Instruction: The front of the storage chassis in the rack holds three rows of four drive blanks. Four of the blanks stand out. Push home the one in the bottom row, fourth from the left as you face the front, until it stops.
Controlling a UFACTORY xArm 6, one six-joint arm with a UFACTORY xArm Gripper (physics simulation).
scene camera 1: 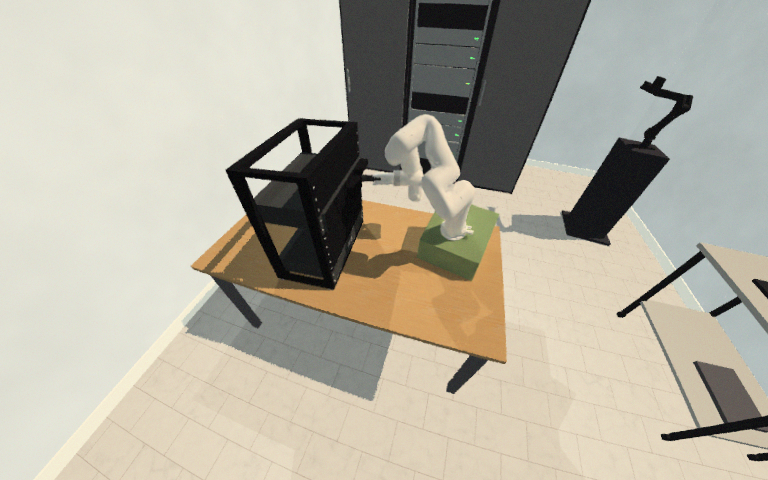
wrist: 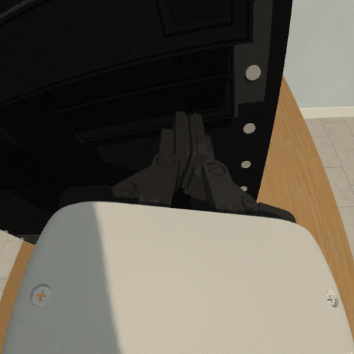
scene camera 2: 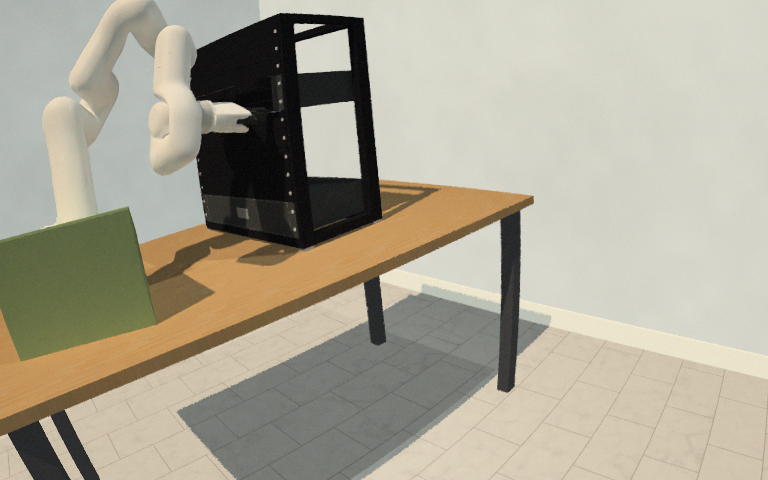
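Pixels of known places: gripper, fingertip midpoint: (scene camera 2: 265,114); arm's base, origin of the base link: (scene camera 1: 453,229) (scene camera 2: 81,235).
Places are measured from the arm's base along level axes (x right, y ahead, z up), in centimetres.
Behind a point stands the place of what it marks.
Observation:
The rack (scene camera 1: 320,232) {x -43.4, y 43.7, z 19.6 cm} (scene camera 2: 368,124) {x 1.3, y 79.0, z 10.2 cm} (wrist: 265,132) is black and upright. The storage chassis (scene camera 2: 275,86) {x 3.1, y 51.2, z 23.3 cm} (wrist: 257,94) is in its upper half; its dark front shows at the upper left of the wrist view. The bottom-row blank at the right end (wrist: 212,97) is a low, dark rectangle close to the chassis's right ear. A blank above it (wrist: 200,17) stands out towards the camera. My gripper (scene camera 1: 364,178) {x -0.3, y 49.4, z 16.9 cm} (scene camera 2: 277,112) {x -0.3, y 49.4, z 16.9 cm} (wrist: 183,130) is shut and empty, its tips at the lower edge of the bottom-row blank. Contact and the blank's depth are too dark to tell.
The rack stands on a wooden table (scene camera 1: 368,305) {x -44.6, y 25.8, z -17.2 cm} (scene camera 2: 339,257) {x 16.3, y 55.3, z -17.2 cm} (wrist: 305,165). The arm's green base block (scene camera 1: 447,257) {x -11.5, y -1.0, z -8.2 cm} (scene camera 2: 73,283) {x 16.6, y -4.1, z -5.2 cm} is on the same table. A tall dark cabinet (scene camera 1: 373,67) stands behind, and a black pedestal (scene camera 1: 617,192) stands on the floor at the right.

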